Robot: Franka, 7 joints.
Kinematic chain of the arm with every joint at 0, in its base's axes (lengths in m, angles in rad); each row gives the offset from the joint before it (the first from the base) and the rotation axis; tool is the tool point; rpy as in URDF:
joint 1: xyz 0 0 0.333 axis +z
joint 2: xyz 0 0 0 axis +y
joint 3: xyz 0 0 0.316 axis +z
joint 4: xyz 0.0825 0 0 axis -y
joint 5: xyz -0.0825 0 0.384 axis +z
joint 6: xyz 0 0 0 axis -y
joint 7: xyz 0.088 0 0 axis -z
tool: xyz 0 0 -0.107 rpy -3.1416 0 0
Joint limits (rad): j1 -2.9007..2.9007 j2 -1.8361..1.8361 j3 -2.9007..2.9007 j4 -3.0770..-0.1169 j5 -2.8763..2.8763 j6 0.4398..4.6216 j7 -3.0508..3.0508
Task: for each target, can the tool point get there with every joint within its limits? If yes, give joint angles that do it. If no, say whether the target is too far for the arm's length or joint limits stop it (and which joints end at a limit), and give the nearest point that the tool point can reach.
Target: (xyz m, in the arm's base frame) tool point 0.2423 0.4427 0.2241
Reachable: yes | joints -1.0407 -1.1365 2.2721 -1.9312 -1.0697 1.0163 -2.5347
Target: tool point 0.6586 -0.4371 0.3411
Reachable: yes | joints 1.9499 -1.4907 -1.8084 -0.8837 0.8353 1.7899 -2.3947
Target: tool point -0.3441 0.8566 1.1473
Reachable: no: too far | nearest point -0.2398 0.5970 0.9005 | short by 0.373 m
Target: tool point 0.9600 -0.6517 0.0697
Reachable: no: too far | nearest point 0.6922 -0.4699 0.1432 | short by 0.332 m
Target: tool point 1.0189 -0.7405 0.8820
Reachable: no: too far | nearest point 0.6362 -0.4623 0.6758 | short by 0.516 m
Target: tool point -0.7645 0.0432 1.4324
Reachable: no: too far | nearest point -0.4895 0.0277 1.0370 | short by 0.482 m
